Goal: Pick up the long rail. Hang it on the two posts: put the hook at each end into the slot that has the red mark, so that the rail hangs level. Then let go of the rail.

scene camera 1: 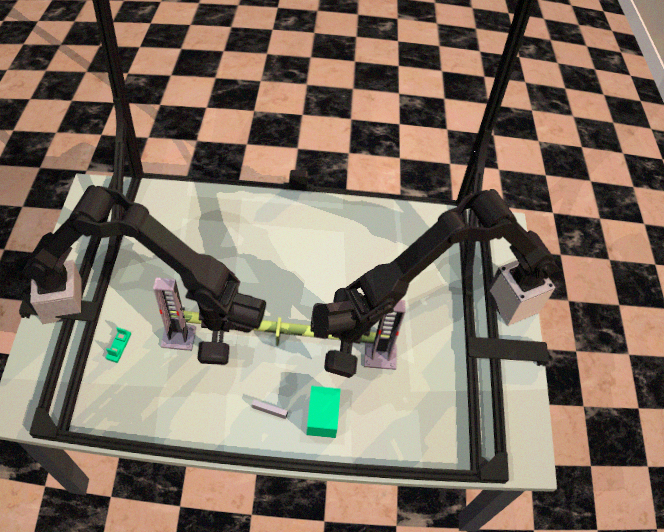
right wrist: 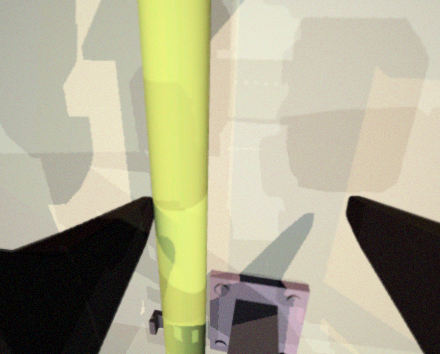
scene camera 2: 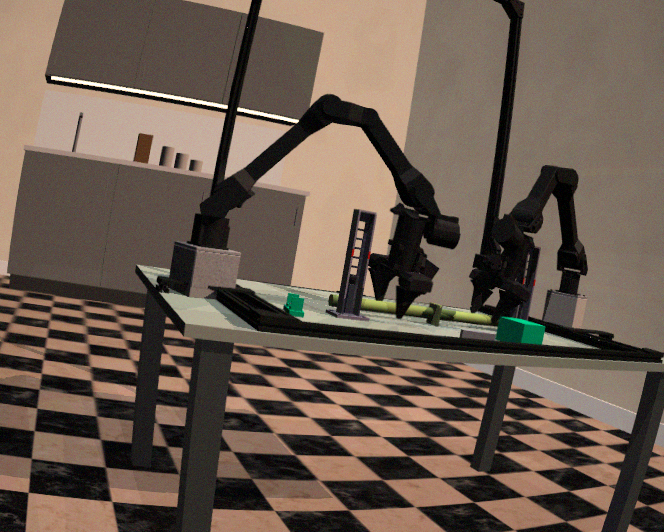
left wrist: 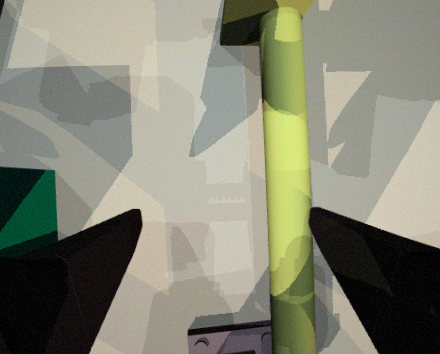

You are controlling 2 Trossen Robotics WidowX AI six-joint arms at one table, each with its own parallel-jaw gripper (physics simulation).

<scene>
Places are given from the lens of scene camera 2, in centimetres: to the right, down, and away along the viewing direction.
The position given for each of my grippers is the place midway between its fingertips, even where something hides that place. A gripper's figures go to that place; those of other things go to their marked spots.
my left gripper [scene camera 2: 482, 317]: 34, 12, 148
my right gripper [scene camera 2: 388, 311]: 12, 9, 139
</scene>
